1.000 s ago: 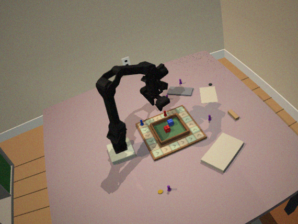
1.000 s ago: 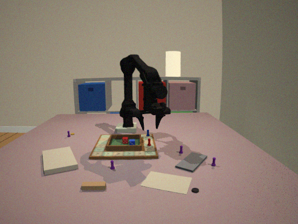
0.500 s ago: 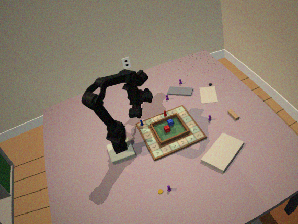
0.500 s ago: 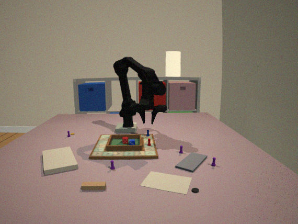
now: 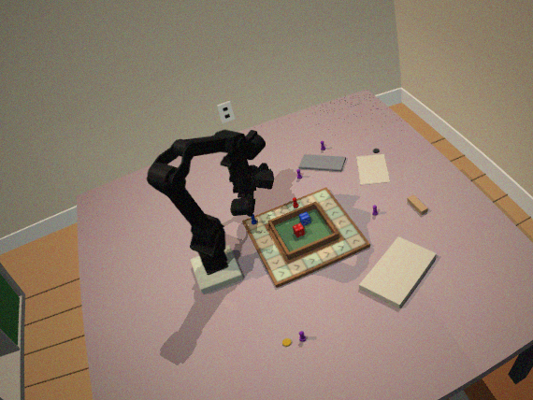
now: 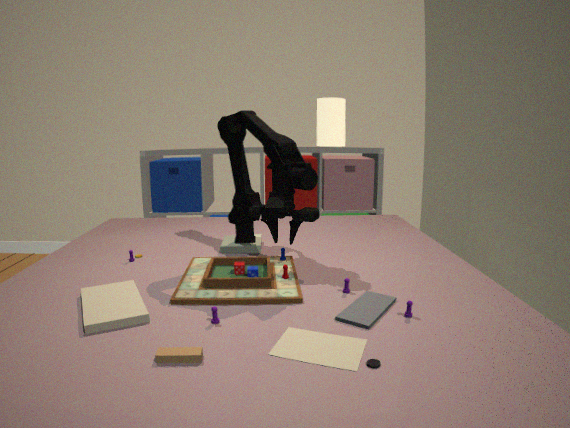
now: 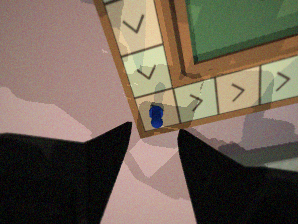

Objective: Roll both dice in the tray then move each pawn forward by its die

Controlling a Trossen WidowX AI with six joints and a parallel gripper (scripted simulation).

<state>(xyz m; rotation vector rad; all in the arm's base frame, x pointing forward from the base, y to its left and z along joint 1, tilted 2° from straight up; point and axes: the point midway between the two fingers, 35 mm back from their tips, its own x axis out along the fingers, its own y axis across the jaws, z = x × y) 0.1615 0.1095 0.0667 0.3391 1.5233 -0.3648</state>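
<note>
The blue pawn lies 3 cm below my gripper tip. The rest, counted from my gripper tip: red die 9 cm ahead, 12 cm to the right, 3 cm below; then blue die 13 cm ahead, 9 cm to the right, 3 cm below; then red pawn 13 cm ahead, 1 cm to the right, 3 cm below.
</note>
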